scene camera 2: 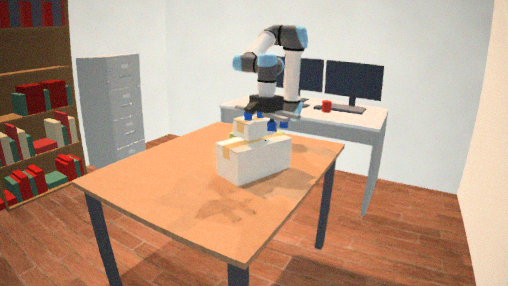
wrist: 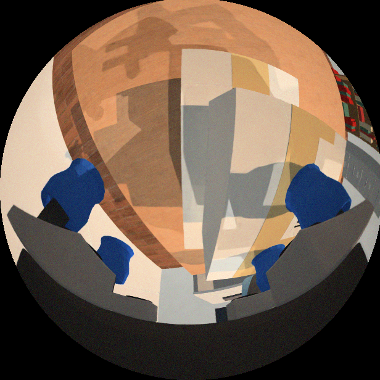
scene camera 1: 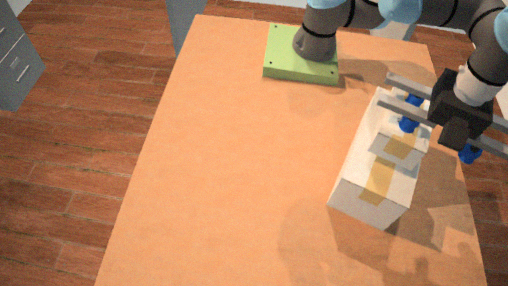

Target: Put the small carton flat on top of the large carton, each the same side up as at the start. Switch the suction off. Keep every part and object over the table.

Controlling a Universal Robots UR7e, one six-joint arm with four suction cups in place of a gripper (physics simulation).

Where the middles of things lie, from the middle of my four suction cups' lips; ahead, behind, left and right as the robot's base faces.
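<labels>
From my suction cup: small carton (scene camera 1: 388, 141), 4 cm below, 1 cm behind, 7 cm to the right; large carton (scene camera 1: 376, 191), 18 cm below, 2 cm behind, 7 cm to the right.
</labels>
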